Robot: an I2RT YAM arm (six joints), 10 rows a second.
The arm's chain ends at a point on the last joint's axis. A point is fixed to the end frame.
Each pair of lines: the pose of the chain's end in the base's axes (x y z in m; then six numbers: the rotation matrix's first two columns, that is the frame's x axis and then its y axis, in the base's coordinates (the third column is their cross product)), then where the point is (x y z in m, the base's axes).
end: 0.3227, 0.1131, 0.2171, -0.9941, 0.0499, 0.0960, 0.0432, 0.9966, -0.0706
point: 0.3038 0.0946 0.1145
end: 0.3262, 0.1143, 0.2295, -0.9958, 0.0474, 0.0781, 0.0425, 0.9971, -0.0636
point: 0.3092 0.0964 0.1264
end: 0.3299, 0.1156, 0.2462, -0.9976, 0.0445, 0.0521, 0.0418, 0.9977, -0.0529
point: 0.3157 0.0987 0.1425
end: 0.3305, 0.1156, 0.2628, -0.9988, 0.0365, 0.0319, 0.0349, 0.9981, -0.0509
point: 0.3186 0.0987 0.1589
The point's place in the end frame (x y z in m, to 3 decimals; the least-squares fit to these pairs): 0.008 -0.012 0.105
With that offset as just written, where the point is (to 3 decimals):
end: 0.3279, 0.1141, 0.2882, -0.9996, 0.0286, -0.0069, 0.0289, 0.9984, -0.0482
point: 0.320 0.097 0.184
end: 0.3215, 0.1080, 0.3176, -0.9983, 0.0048, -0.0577, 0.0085, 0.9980, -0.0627
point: 0.319 0.089 0.213
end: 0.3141, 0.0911, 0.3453, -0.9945, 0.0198, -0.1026, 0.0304, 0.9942, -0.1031
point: 0.316 0.068 0.242
